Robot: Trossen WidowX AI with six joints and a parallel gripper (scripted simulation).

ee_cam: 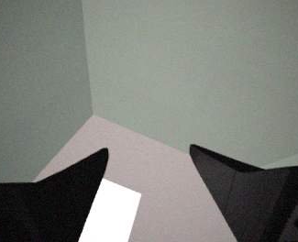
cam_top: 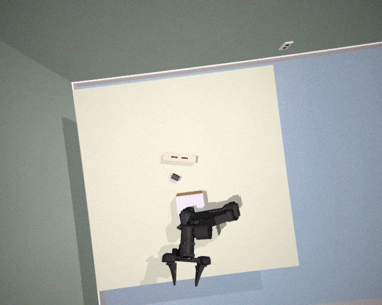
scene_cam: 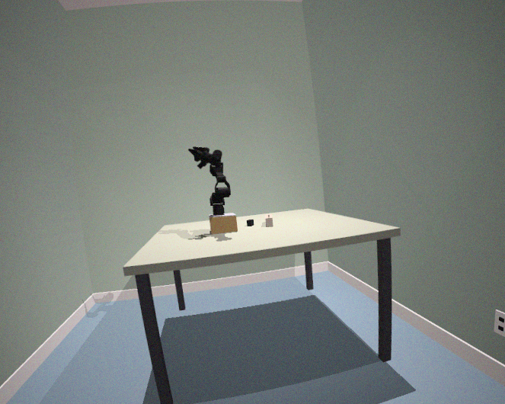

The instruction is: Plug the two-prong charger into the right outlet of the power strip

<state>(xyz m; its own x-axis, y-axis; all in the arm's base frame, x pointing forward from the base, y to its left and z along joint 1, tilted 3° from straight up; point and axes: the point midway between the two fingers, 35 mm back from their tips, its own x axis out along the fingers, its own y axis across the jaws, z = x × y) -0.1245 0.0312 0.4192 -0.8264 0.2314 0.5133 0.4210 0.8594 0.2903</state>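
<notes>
Right now my gripper tip is 530 mm above the dark two-prong charger, 360 mm short of it and 10 mm to the right of it.
</notes>
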